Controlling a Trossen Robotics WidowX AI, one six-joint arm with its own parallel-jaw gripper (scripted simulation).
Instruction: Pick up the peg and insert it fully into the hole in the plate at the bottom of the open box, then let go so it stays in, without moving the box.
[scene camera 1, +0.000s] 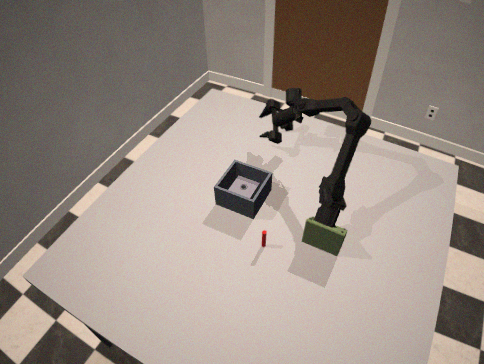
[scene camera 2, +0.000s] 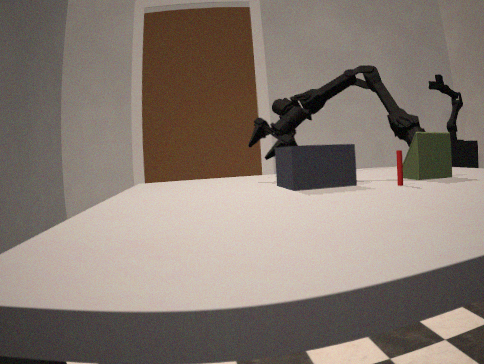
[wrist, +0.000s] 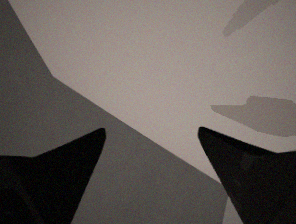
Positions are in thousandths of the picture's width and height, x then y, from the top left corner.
Labels:
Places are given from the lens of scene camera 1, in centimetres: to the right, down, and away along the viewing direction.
my gripper (scene camera 1: 536, 348): 8, -24, 152
box (scene camera 1: 476, 551): -4, 7, 128

